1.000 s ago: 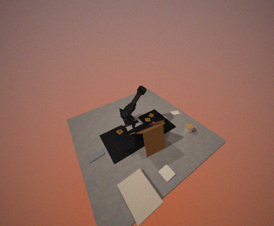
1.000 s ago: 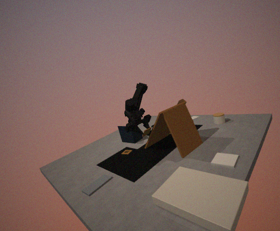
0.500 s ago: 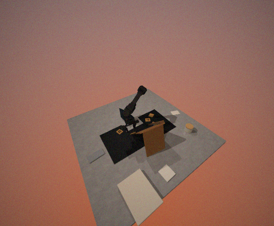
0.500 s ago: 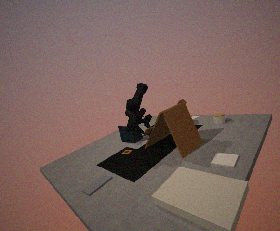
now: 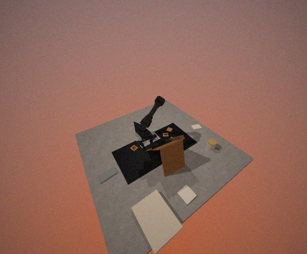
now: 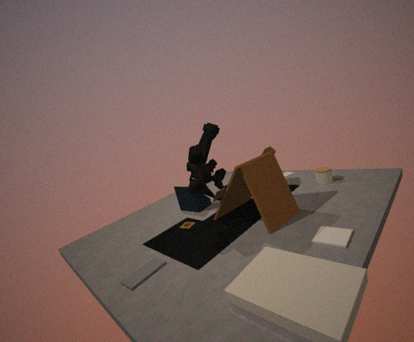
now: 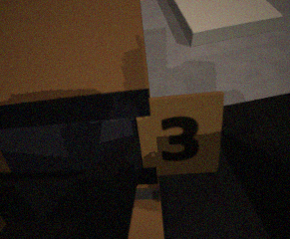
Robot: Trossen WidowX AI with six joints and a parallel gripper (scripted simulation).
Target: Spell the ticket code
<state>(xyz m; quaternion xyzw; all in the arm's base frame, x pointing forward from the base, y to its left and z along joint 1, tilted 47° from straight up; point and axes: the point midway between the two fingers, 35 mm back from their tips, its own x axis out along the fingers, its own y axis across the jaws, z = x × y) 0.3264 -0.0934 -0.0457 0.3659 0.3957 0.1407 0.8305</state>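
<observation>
Right now the white ticket is 5 cm behind my gripper tip, 15 cm to the left of it and 7 cm below it. From my gripper tip the other things lie so: white pad (40 cm ahead, 9 cm to the left, 15 cm below); then black mat (14 cm behind, 11 cm to the left, 15 cm below); then flat grey plate (6 cm behind, 38 cm to the right, 15 cm below).
</observation>
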